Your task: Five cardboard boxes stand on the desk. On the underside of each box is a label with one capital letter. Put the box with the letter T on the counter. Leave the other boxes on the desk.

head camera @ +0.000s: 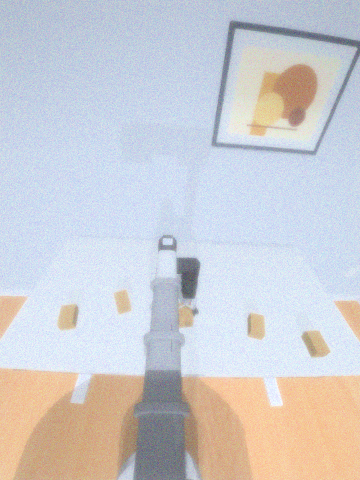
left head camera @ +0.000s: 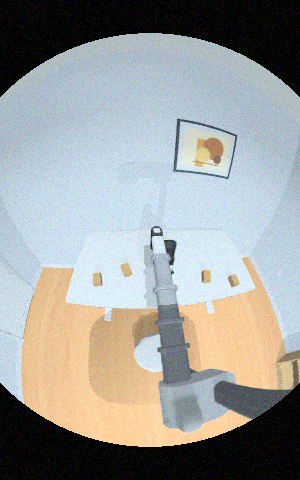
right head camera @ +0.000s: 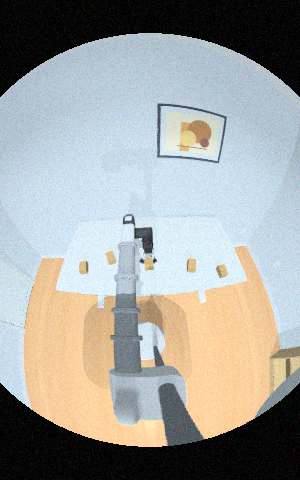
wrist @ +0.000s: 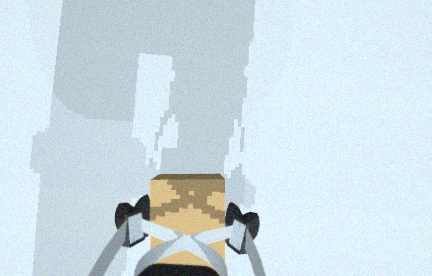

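Where they show: gripper, fingertip midpoint: (head camera: 184,314) (right head camera: 147,262) (wrist: 188,214); robot's base at its link origin: (left head camera: 154,351) (right head camera: 144,339).
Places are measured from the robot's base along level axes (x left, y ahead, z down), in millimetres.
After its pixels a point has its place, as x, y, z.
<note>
The middle cardboard box (head camera: 186,320) {-90, 524, -745} (right head camera: 149,266) {-95, 520, -742} (wrist: 187,200) {-85, 592, -746} stands on the white desk (head camera: 220,357) {-224, 398, -692} (left head camera: 190,292) {-252, 413, -693} (right head camera: 170,281) {-231, 417, -692}. My gripper (head camera: 187,310) {-87, 573, -712} (right head camera: 149,260) {-87, 573, -712} (wrist: 188,214) {-87, 573, -712} is shut on it, one dark fingertip against each side. In the left head view the arm hides this box. Two boxes stand to its left, an outer one (head camera: 67,317) {399, 527, -743} (left head camera: 97,279) {393, 526, -742} (right head camera: 83,267) {391, 526, -743} and an inner one (head camera: 122,301) {190, 610, -743} (left head camera: 126,270) {187, 601, -743} (right head camera: 111,258) {177, 600, -742}. Two stand to its right, an inner one (head camera: 256,326) {-386, 500, -743} (left head camera: 206,276) {-387, 498, -742} (right head camera: 191,265) {-389, 499, -743} and an outer one (head camera: 316,343) {-618, 425, -742} (left head camera: 233,280) {-612, 421, -742} (right head camera: 222,271) {-620, 416, -743}. No letters show.
The telescoping arm (head camera: 162,320) {5, 313, -1130} (left head camera: 166,312) {9, 191, -1133} (right head camera: 127,300) {-10, 194, -1133} reaches over the desk. A wall with a framed picture (head camera: 222,85) {-203, 1133, -1526} (left head camera: 176,145) {-205, 1133, -1497} (right head camera: 158,130) {-207, 1133, -1499} stands behind. Part of a tan, box-like object (left head camera: 287,375) (right head camera: 280,370) shows at the lower right; I cannot tell what it is.
</note>
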